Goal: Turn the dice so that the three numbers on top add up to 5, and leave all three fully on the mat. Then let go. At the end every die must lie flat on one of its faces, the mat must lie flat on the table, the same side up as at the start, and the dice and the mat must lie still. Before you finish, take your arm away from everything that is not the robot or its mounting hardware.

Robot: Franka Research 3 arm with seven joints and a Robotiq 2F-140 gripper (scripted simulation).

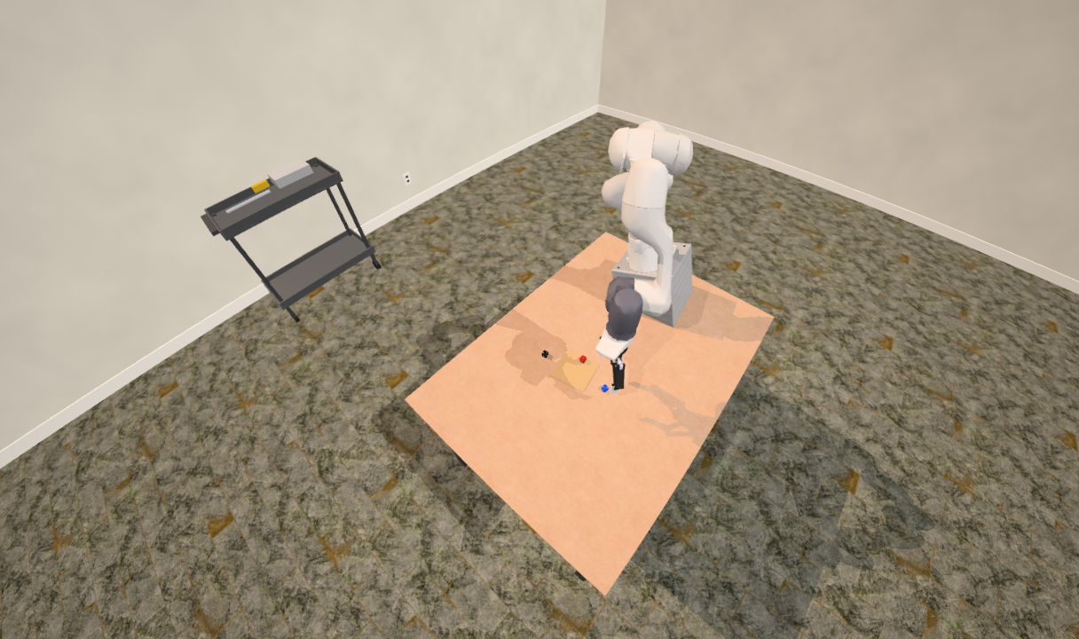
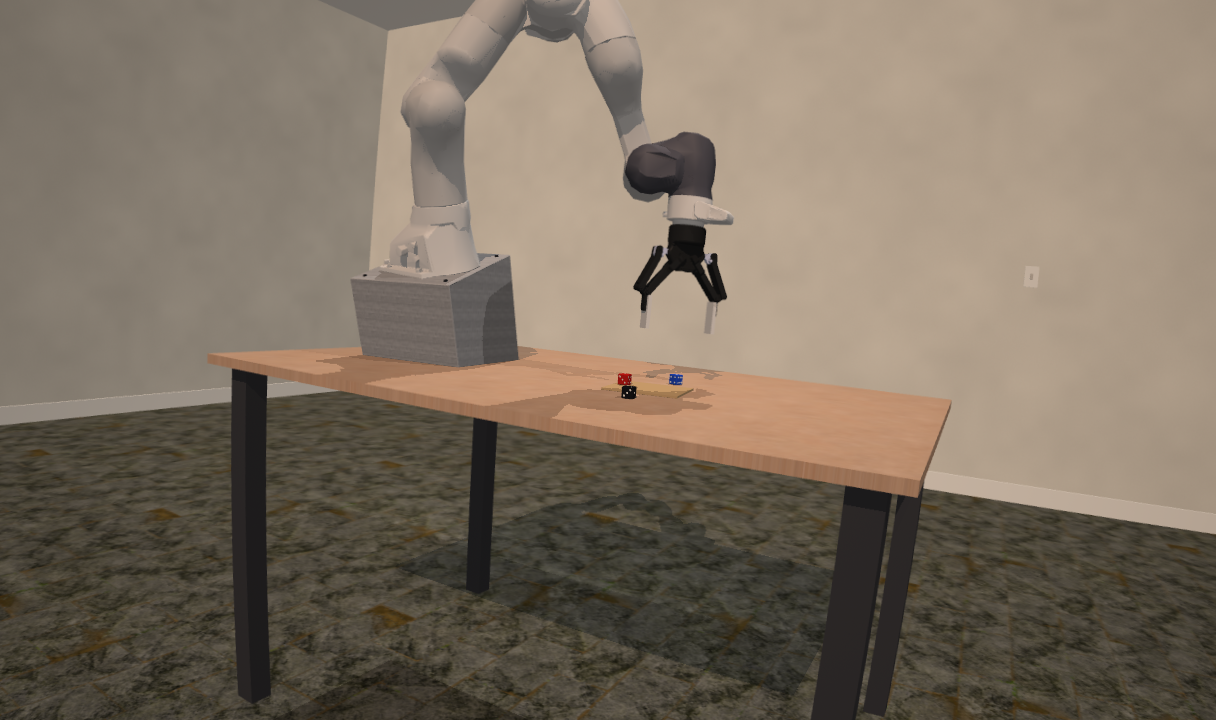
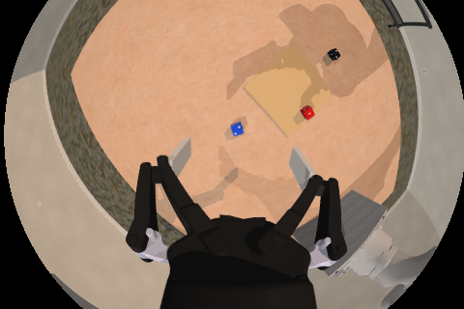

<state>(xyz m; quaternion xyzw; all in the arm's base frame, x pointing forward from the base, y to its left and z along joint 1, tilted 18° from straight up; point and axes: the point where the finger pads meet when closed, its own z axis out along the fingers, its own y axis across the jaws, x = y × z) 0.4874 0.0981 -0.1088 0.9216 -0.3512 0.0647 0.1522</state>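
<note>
The blue die is 11 cm below my hand. Also, from my hand: black die 2 cm ahead, 26 cm to the right, 11 cm below; then tan mat 13 cm to the right, 12 cm below; then red die 5 cm behind, 13 cm to the right, 10 cm below.
</note>
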